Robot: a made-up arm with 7 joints.
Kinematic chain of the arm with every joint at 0, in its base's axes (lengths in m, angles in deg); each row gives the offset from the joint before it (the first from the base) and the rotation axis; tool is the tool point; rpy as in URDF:
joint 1: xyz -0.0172 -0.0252 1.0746 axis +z
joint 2: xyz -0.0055 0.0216 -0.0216 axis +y
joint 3: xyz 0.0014 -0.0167 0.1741 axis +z
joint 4: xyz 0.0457 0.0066 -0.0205 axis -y
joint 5: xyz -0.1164 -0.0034 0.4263 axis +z
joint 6: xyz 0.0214 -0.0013 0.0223 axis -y
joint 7: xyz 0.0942 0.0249 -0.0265 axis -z
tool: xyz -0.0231 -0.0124 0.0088 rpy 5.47 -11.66 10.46
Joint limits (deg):
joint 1: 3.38..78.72
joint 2: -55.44..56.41
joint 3: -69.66..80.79
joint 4: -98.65..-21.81
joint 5: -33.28..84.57
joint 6: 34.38..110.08
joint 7: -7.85..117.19
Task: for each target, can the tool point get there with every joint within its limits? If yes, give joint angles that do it. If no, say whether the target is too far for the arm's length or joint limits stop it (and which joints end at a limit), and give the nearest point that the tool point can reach.
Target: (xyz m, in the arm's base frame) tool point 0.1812 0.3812 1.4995
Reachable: yes | joints 69.47 -11.12 -7.69 -74.43 -24.00 85.77 72.95
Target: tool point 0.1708 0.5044 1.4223
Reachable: yes | joints 54.80 14.37 12.65 -62.16 20.80 101.93 62.82
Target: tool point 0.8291 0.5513 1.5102
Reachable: no: too far | nearest point 0.5300 0.3475 1.3503 | short by 0.396 m
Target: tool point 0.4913 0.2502 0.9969
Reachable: yes | joints 44.78 31.30 -26.44 -84.39 17.94 41.85 86.38
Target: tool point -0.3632 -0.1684 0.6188
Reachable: no: joint limits stop it (at a limit: joint 1, joint 2, joint 4, joint 6, joint 7) | nearest point -0.3758 0.2941 0.8184 | short by 0.504 m
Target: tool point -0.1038 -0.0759 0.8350
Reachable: no: joint limits stop it (at a limit: joint 1, joint 2, joint 4, joint 6, joint 7) | nearest point -0.1821 0.3364 0.6989 | short by 0.441 m
